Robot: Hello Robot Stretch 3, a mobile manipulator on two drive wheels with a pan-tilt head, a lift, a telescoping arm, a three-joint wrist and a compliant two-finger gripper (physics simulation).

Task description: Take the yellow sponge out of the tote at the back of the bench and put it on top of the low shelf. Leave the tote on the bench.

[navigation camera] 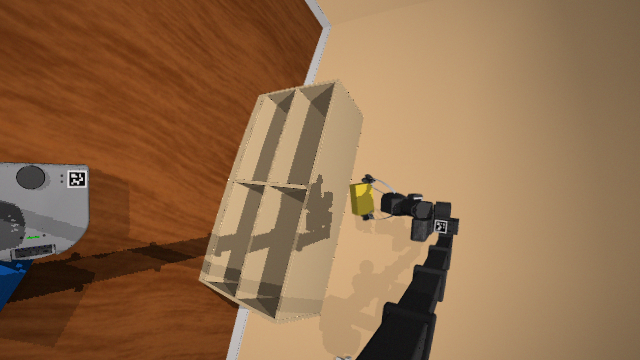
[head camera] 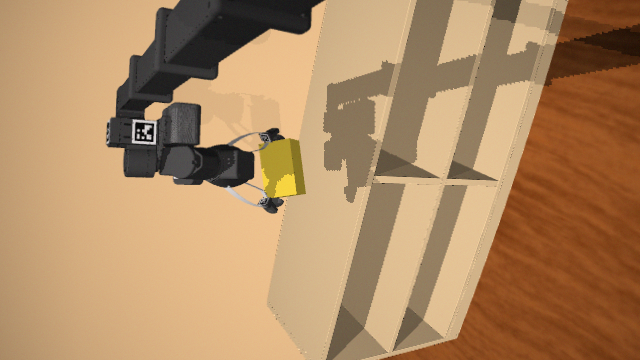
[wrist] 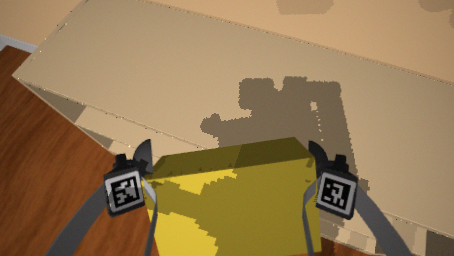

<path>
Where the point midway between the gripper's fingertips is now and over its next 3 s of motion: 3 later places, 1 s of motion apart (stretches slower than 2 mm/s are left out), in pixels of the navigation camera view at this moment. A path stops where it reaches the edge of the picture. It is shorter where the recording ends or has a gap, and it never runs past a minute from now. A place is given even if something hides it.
My gripper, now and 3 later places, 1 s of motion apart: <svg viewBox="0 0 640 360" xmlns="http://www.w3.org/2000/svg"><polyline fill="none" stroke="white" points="363,196 343,194 325,192 304,191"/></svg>
</path>
